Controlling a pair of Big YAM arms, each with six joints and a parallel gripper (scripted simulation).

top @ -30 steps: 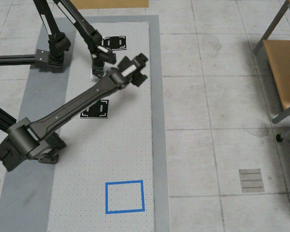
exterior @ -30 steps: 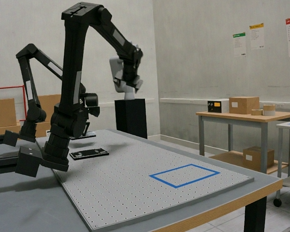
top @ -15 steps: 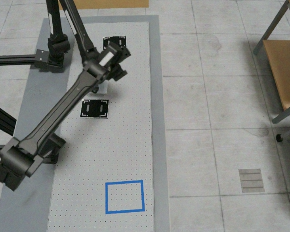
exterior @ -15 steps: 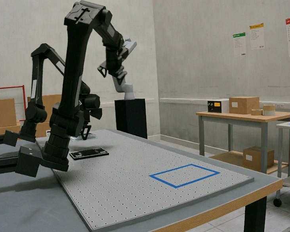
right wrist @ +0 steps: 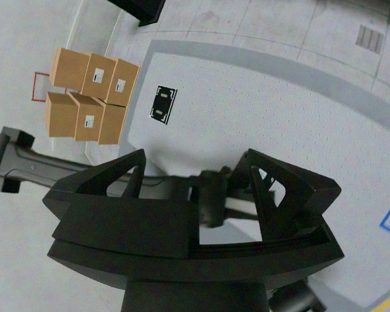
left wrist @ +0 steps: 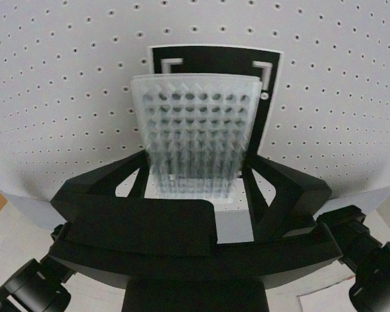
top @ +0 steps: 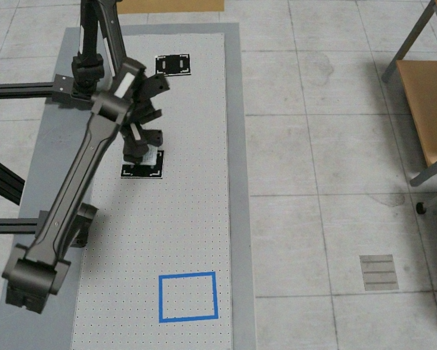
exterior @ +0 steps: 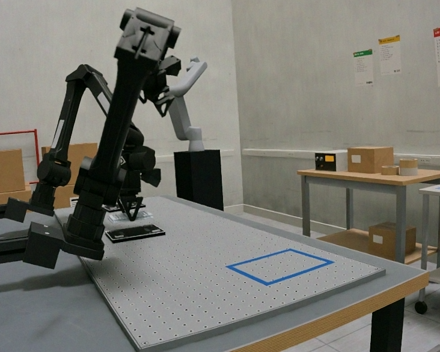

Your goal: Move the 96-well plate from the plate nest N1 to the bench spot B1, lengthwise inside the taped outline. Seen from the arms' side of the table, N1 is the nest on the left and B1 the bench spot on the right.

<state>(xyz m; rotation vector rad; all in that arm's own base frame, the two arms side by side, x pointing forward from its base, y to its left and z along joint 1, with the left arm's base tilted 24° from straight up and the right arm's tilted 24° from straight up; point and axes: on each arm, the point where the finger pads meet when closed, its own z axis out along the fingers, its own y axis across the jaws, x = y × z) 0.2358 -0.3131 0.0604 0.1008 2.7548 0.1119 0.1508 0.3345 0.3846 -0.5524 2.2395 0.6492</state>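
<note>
The clear 96-well plate is 340 mm below my right hand and 110 mm behind it. Also, from my right hand: black nest N1: 460 mm to the left, 380 mm below, 40 mm ahead.
</note>
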